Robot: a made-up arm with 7 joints. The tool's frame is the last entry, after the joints.
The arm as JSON. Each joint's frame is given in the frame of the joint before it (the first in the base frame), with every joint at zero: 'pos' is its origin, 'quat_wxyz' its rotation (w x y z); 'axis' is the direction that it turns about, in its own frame. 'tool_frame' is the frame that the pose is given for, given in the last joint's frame.
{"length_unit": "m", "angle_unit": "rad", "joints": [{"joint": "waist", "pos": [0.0, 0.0, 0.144], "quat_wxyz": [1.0, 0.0, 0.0, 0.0], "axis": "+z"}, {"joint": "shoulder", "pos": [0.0, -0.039, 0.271], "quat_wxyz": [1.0, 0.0, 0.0, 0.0], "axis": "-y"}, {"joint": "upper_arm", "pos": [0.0, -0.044, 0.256], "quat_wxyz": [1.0, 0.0, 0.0, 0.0], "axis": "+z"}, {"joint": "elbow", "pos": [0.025, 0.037, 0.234], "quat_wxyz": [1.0, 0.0, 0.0, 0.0], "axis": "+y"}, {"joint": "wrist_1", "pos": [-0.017, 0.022, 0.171], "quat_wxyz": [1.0, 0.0, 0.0, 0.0], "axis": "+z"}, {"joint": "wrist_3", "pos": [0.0, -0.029, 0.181], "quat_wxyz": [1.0, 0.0, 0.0, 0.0], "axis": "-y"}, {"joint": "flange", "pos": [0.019, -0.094, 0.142], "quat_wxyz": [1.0, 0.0, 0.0, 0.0], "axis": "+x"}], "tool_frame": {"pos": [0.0, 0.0, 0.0], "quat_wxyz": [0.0, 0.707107, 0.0, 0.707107]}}
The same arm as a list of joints. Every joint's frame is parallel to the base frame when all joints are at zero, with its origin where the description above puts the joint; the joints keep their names.
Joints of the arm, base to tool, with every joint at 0 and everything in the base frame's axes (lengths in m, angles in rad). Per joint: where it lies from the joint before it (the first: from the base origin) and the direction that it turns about. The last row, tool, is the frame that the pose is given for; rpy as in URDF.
waist: axis +z xyz 0 0 0.144
shoulder: axis -y xyz 0 -0.039 0.271
upper_arm: axis +z xyz 0 -0.044 0.256
elbow: axis +y xyz 0.025 0.037 0.234
wrist_1: axis +z xyz -0.017 0.022 0.171
wrist_3: axis -y xyz 0 -0.029 0.181
flange: axis +x xyz 0.019 -0.094 0.142
tool: xyz 0 0 0 rpy 3.1416 -1.5708 0

